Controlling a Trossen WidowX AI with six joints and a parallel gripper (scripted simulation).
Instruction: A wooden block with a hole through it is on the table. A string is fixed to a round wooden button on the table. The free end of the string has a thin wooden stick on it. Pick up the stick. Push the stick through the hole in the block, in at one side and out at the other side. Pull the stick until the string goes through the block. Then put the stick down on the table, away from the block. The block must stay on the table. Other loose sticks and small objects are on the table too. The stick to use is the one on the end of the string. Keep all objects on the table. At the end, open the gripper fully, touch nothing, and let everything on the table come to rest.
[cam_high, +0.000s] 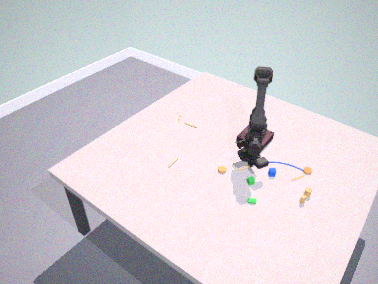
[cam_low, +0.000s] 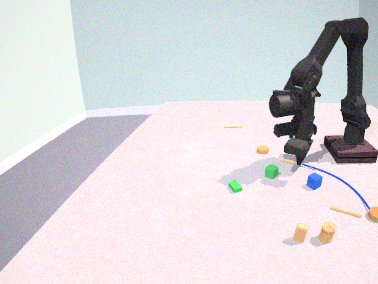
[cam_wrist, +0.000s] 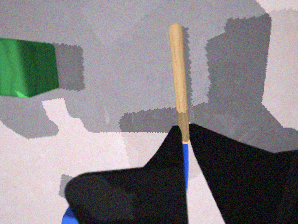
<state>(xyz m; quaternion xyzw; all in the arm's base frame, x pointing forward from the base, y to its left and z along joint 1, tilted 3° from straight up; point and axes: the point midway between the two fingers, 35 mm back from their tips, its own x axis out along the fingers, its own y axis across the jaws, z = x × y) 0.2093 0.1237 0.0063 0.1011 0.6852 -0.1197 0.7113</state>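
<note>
My gripper tip is now 3 cm past the blue block, 11 cm to the right of it and 1 cm below it. From my gripper tip the other things lie so: tan cylinder: 4 cm behind, 29 cm to the left, 1 cm above; tan block: 1 cm ahead, 30 cm to the left, 1 cm above; loose stick: 12 cm behind, 21 cm to the left.
</note>
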